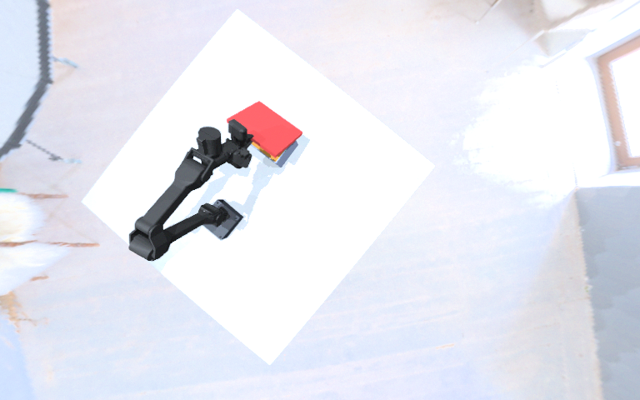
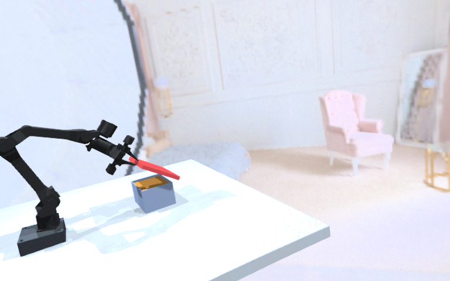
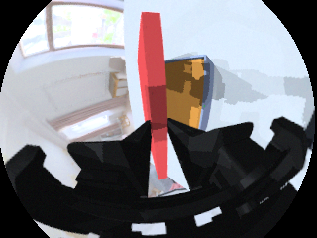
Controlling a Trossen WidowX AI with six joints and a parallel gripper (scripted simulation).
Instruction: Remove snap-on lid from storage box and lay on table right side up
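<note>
The red lid is 7 cm ahead of my gripper tip, 4 cm below it and 2 cm to the left of it. Round my gripper tip: blue-grey storage box 16 cm below, 4 cm ahead, 1 cm to the left.
</note>
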